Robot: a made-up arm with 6 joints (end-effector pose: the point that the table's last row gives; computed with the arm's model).
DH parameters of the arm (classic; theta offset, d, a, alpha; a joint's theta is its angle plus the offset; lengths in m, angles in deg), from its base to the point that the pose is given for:
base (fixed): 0 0 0 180
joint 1: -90 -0.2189 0.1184 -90
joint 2: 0 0.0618 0.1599 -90
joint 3: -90 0.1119 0.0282 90
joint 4: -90 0.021 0.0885 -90
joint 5: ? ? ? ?
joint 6: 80.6 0 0.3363 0
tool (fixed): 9.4 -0.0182 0 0
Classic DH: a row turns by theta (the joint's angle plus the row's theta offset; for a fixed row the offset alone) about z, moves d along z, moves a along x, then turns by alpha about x.
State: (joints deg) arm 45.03 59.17 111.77 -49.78 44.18 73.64
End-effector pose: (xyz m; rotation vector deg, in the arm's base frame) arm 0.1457 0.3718 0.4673 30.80 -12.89 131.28
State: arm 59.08 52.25 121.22 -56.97 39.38 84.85
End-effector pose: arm 0.1735 0.3131 0.3690 21.03 3.86 130.10
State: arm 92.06 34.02 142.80 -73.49 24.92 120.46
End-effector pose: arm 0.0974 0.0634 0.3029 34.70 48.26 132.78
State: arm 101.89 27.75 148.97 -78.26 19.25 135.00
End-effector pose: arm 0.0595 -0.0207 0.3586 52.17 58.30 136.19
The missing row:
joint 5: -90 0.1473 0.0972 90
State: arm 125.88 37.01 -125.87 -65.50 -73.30 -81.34
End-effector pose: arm 0.1775 0.2332 0.2792 -89.40 -85.08 66.51
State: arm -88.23 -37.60 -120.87 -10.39 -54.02 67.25
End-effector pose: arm 0.1091 -0.0336 0.1502 -38.09 13.08 24.66
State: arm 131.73 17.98 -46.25 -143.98 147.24 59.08
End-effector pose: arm 0.4377 -0.0925 0.1875 -28.95 43.97 59.80
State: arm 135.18 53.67 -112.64 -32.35 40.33 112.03
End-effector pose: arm -0.1064 -0.1359 0.2764 -17.26 -104.38 -140.77
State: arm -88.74 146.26 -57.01 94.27 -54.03 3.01
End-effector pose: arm 0.3021 -0.0506 -0.2106 -18.70 53.24 9.18
